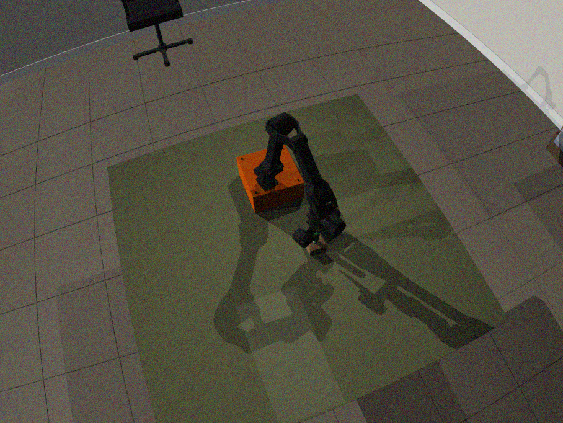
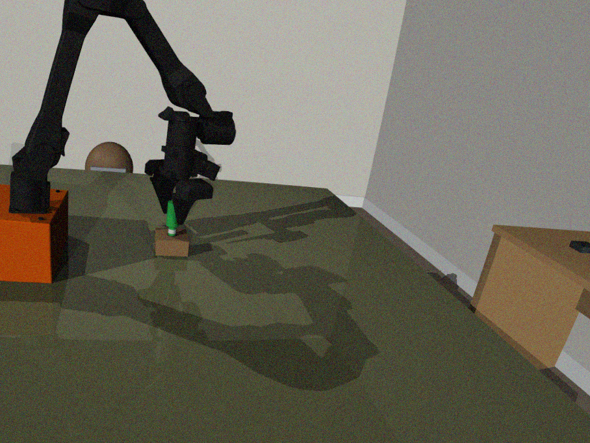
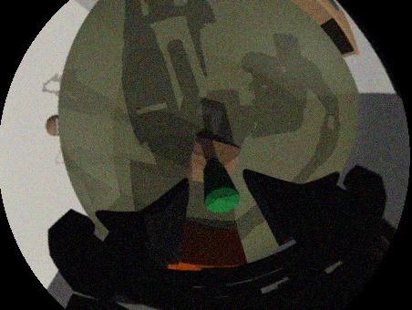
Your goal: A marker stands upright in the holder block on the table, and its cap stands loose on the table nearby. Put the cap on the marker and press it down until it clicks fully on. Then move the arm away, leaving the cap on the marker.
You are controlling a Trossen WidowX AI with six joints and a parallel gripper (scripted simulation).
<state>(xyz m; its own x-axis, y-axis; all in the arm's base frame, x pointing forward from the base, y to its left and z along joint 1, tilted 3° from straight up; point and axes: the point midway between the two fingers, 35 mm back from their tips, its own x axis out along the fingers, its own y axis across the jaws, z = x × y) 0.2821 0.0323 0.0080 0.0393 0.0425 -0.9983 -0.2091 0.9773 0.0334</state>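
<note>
Now: gripper tip 10 mm below the green cap. Also, from my gripper tip: holder block: 50 mm below.
</note>
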